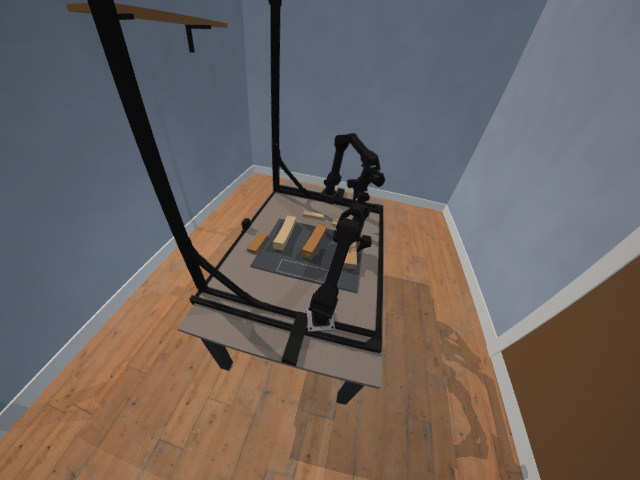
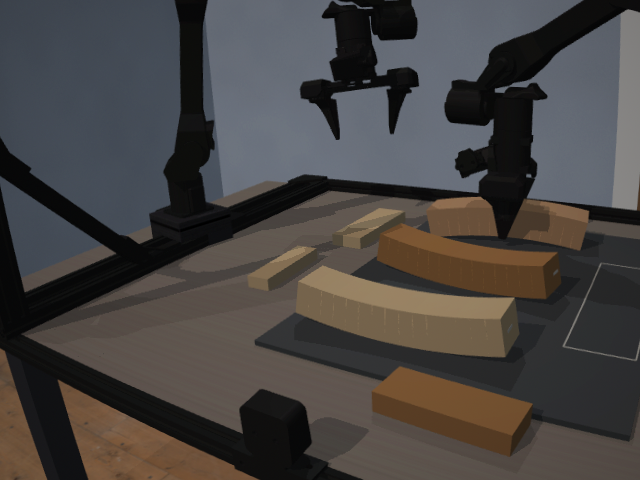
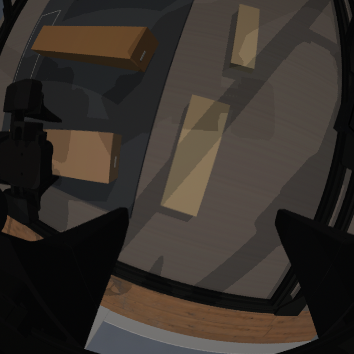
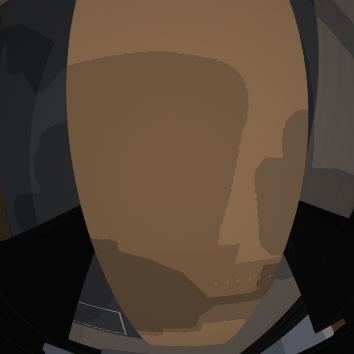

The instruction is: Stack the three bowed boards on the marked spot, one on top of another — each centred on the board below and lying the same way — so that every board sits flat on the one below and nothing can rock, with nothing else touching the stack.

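Frame: origin at the left arm's base, x right, y ahead, z up, level; metres.
Seen in the pictures: left gripper, fingertip midpoint: [image 2: 364, 136] [image 3: 205, 217]; right gripper, fingertip midpoint: [image 2: 507, 230] [image 3: 57, 148] [image 4: 185, 203]; left arm's base, link origin: [image 1: 329, 192] [image 2: 188, 210]; right arm's base, link origin: [image 1: 320, 318].
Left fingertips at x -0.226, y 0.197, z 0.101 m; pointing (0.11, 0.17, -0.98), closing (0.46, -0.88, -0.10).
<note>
Offsets run from my left fingertips to a thing's top centre. Level surfaces: height alone.
The tan bowed board @[dx -0.069, dy +0.223, dz -0.091 m] [image 1: 351, 258] [image 2: 460, 217] [image 3: 85, 155] [image 4: 165, 150] lies with its middle arched up. The orange-brown bowed board @[dx +0.107, dy +0.262, dz -0.095 m] [image 1: 314, 240] [image 2: 465, 263] [image 3: 92, 41] and the cream bowed board @[dx +0.269, dy +0.289, dz -0.095 m] [image 1: 284, 232] [image 2: 408, 320] lie with their ends raised. The marked spot's white outline [image 1: 279, 266] [image 2: 582, 304] [image 4: 123, 323] has no board on it. My right gripper [image 2: 503, 235] [image 4: 185, 203] is open, low over the tan board, its fingers at either side; contact is unclear. My left gripper [image 2: 364, 136] [image 3: 205, 217] is open and empty, high above the table.
The boards lie on a dark mat @[dz -0.146 m] [image 1: 263, 263] [image 2: 584, 397]. A flat orange-brown block @[dx +0.355, dy +0.417, dz -0.131 m] [image 1: 257, 242] [image 2: 449, 408] lies beside it. Two small cream blocks, one @[dx +0.224, dy +0.043, dz -0.136 m] [image 1: 313, 214] [image 2: 281, 266] [image 3: 245, 35] and another @[dx +0.023, dy +0.025, dz -0.135 m] [image 2: 372, 227] [image 3: 197, 155], lie off the mat. Black rails edge the table.
</note>
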